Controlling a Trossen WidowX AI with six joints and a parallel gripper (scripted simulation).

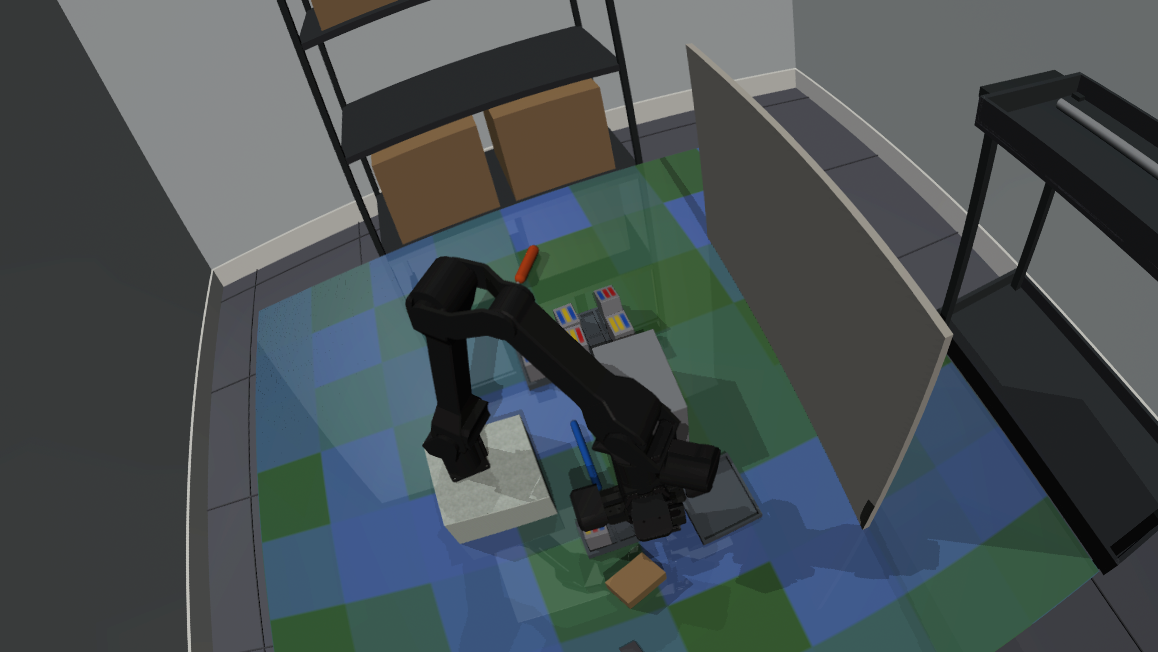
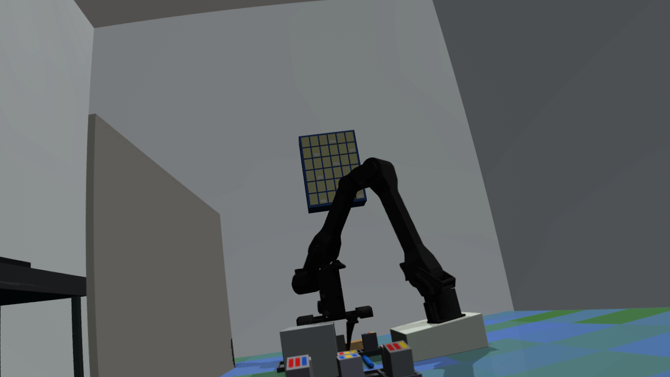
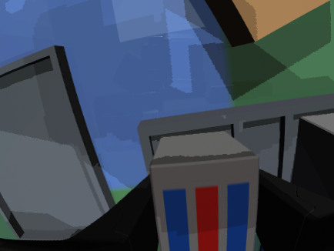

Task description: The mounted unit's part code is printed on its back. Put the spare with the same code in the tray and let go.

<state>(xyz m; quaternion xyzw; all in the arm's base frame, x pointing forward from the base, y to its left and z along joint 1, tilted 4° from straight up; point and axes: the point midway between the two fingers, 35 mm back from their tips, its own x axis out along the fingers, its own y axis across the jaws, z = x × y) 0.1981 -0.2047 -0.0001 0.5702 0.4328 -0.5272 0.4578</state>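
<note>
My gripper tip is 40 mm past the rack, 10 mm to the right of it and 10 mm above it. Also, from my gripper tip: dark tray: 100 mm ahead, 30 mm to the right, 10 mm below; then blue pen: 160 mm to the left, 20 mm behind, 10 mm below; then brown box: 90 mm to the right, 60 mm behind.
</note>
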